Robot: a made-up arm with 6 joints. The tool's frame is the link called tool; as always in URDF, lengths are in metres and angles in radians. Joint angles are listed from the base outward. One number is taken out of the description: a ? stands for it. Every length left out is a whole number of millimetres.
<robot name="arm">
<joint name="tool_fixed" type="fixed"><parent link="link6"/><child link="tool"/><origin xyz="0 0 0" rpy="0 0 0"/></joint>
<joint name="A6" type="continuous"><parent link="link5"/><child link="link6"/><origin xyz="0 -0.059 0" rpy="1.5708 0 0"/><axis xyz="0 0 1"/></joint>
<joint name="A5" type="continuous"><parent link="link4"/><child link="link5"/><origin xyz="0 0 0" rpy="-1.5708 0 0"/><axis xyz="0 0 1"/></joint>
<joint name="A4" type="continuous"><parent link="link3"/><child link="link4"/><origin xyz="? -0.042 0" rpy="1.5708 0 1.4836"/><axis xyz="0 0 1"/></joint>
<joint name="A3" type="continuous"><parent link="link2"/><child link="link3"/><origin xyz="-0.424 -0.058 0"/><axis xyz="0 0 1"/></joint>
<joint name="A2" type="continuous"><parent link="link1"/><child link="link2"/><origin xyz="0 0 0" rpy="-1.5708 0 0"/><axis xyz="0 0 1"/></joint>
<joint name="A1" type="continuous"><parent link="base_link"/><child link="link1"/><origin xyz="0 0 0.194"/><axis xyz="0 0 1"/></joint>
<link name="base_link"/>
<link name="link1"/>
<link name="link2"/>
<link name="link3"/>
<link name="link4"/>
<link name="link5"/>
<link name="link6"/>
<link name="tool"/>
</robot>
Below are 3 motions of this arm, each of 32 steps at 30 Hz.
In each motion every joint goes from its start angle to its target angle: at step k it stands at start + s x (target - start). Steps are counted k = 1, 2, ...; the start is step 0. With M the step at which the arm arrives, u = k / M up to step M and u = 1 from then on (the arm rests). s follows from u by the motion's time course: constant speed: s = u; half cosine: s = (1 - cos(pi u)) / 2; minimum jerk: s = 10 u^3 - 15 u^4 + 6 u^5.
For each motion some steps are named. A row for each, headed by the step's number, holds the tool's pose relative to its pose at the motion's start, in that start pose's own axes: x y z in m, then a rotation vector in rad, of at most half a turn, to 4 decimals.
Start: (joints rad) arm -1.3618 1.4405 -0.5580 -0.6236 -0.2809 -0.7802
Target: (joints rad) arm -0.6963 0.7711 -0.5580 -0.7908 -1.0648 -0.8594
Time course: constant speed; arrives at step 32
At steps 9, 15, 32:
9: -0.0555 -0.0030 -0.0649 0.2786 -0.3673 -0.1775
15: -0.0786 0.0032 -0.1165 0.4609 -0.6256 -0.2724
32: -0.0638 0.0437 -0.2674 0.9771 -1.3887 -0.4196

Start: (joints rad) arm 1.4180 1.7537 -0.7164 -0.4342 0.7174 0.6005
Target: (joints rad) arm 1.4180 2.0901 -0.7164 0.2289 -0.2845 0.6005
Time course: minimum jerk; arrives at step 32
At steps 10, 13, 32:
10: -0.0155 0.0165 0.0161 -0.1425 -0.0524 0.0836
13: -0.0282 0.0287 0.0290 -0.2451 -0.1021 0.1668
32: -0.0824 0.0627 0.0901 -0.4994 -0.4152 0.6415

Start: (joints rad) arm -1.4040 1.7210 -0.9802 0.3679 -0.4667 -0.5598
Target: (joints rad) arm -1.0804 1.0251 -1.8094 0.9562 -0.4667 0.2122
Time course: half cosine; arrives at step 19
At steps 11, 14, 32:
11: -0.2294 -0.0578 -0.2340 -0.2303 -0.8394 1.0218
14: -0.2584 -0.1045 -0.3538 -0.4917 -1.0795 1.3859
32: -0.2562 -0.1490 -0.4462 -0.7498 -1.2292 1.6430

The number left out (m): 0.239
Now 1 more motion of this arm.
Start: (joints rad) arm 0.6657 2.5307 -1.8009 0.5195 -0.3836 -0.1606
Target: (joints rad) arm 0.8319 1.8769 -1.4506 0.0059 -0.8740 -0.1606
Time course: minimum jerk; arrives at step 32
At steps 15, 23, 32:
15: -0.1122 0.0652 -0.1037 -0.1703 -0.3457 -0.1836
23: -0.1929 0.1050 -0.2295 -0.3504 -0.6911 -0.3154
32: -0.2131 0.1122 -0.2752 -0.4135 -0.8082 -0.3504

